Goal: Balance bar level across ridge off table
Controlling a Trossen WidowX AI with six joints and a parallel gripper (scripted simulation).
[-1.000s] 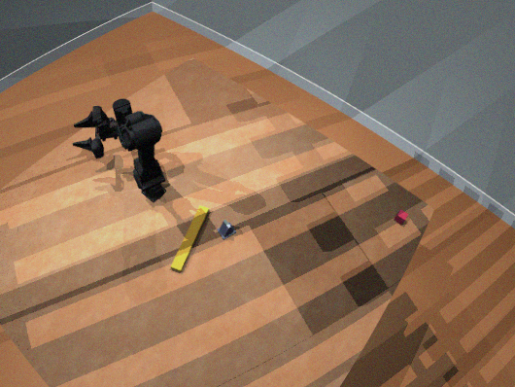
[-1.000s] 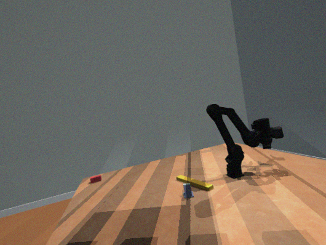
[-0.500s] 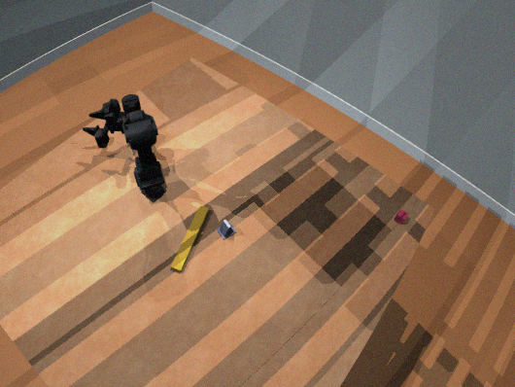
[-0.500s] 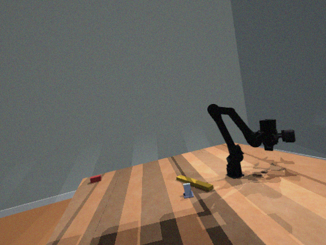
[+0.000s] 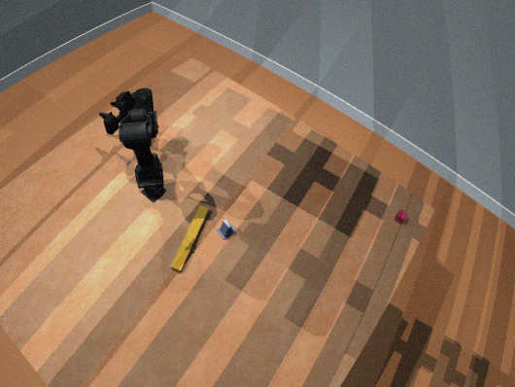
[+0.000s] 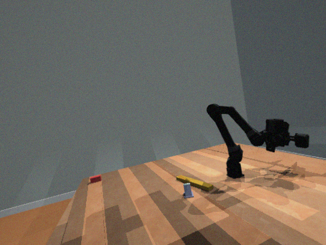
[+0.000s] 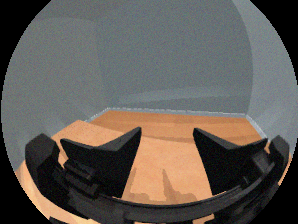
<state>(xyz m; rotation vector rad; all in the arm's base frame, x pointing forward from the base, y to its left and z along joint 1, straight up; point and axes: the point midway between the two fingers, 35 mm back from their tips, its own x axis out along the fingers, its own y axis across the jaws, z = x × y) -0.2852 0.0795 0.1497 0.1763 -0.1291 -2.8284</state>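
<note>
Right now my gripper tip is 540 mm short of the bar, 110 mm to the left of it and 140 mm above it. Round my gripper tip: magenta cube (1060 mm ahead, 430 mm to the left, 130 mm below).
</note>
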